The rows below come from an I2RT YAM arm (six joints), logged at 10 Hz.
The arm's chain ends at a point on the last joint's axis. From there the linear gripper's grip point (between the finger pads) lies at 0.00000 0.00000 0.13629 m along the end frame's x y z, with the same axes.
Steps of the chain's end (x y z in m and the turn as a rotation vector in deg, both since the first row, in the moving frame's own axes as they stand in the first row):
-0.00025 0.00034 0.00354 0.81 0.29 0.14
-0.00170 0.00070 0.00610 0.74 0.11 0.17
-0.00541 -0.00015 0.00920 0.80 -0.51 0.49
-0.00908 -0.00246 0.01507 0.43 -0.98 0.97
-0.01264 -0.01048 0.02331 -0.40 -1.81 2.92
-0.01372 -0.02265 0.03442 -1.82 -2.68 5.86
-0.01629 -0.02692 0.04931 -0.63 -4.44 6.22
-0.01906 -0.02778 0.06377 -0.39 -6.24 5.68
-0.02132 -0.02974 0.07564 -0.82 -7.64 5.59
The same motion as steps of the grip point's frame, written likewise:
0.00044 -0.00159 0.00352 0.81 0.29 0.14
-0.00144 -0.00106 0.00609 0.74 0.11 0.17
-0.00661 -0.00206 0.00918 0.80 -0.51 0.49
-0.01140 -0.00350 0.01505 0.43 -0.98 0.97
-0.01697 -0.00964 0.02324 -0.40 -1.81 2.92
-0.02030 -0.01866 0.03420 -1.82 -2.68 5.86
-0.02690 -0.02600 0.04889 -0.63 -4.44 6.22
-0.03390 -0.02759 0.06296 -0.39 -6.24 5.68
-0.03951 -0.02868 0.07442 -0.82 -7.64 5.59

